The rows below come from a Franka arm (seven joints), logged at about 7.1 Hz.
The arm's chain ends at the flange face. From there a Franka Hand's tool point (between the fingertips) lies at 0.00 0.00 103.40 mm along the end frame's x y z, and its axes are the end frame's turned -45 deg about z.
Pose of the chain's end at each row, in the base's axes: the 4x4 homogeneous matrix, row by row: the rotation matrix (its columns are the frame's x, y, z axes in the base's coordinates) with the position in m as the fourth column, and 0 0 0 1 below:
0.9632, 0.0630, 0.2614, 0.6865; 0.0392, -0.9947, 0.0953, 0.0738; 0.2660, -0.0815, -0.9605, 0.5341; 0, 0, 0, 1
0.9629, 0.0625, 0.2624, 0.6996; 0.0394, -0.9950, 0.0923, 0.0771; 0.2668, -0.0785, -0.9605, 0.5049; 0, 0, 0, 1
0.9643, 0.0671, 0.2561, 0.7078; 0.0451, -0.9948, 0.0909, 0.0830; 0.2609, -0.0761, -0.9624, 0.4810; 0, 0, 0, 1
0.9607, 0.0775, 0.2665, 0.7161; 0.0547, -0.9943, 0.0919, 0.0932; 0.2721, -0.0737, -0.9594, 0.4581; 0, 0, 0, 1
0.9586, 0.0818, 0.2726, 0.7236; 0.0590, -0.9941, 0.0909, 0.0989; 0.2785, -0.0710, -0.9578, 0.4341; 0, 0, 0, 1
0.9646, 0.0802, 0.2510, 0.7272; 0.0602, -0.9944, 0.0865, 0.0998; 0.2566, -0.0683, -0.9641, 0.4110; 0, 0, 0, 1
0.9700, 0.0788, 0.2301, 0.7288; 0.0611, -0.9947, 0.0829, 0.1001; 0.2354, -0.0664, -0.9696, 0.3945; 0, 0, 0, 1
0.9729, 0.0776, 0.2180, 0.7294; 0.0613, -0.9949, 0.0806, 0.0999; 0.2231, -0.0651, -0.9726, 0.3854; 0, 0, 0, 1
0.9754, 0.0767, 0.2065, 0.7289; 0.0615, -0.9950, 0.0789, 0.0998; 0.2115, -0.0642, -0.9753, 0.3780; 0, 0, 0, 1
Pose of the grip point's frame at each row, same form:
0.6365, 0.7256, 0.2614, 0.7135; 0.7311, -0.6756, 0.0953, 0.0837; 0.2457, 0.1305, -0.9605, 0.4348; 0, 0, 0, 1
0.6367, 0.7251, 0.2624, 0.7267; 0.7314, -0.6757, 0.0923, 0.0866; 0.2442, 0.1331, -0.9605, 0.4056; 0, 0, 0, 1
0.6344, 0.7293, 0.2561, 0.7343; 0.7353, -0.6715, 0.0909, 0.0924; 0.2383, 0.1307, -0.9624, 0.3815; 0, 0, 0, 1
0.6245, 0.7341, 0.2665, 0.7437; 0.7418, -0.6644, 0.0919, 0.1027; 0.2445, 0.1403, -0.9594, 0.3589; 0, 0, 0, 1
0.6200, 0.7357, 0.2726, 0.7518; 0.7447, -0.6612, 0.0909, 0.1083; 0.2471, 0.1467, -0.9578, 0.3351; 0, 0, 0, 1
0.6254, 0.7388, 0.2510, 0.7532; 0.7457, -0.6606, 0.0865, 0.1087; 0.2297, 0.1331, -0.9641, 0.3113; 0, 0, 0, 1
0.6302, 0.7416, 0.2301, 0.7526; 0.7466, -0.6602, 0.0829, 0.1087; 0.2134, 0.1195, -0.9696, 0.2942; 0, 0, 0, 1
0.6331, 0.7428, 0.2180, 0.7519; 0.7468, -0.6602, 0.0806, 0.1082; 0.2038, 0.1117, -0.9726, 0.2848; 0, 0, 0, 1
0.6355, 0.7439, 0.2065, 0.7503; 0.7471, -0.6601, 0.0789, 0.1080; 0.1949, 0.1042, -0.9753, 0.2772; 0, 0, 0, 1

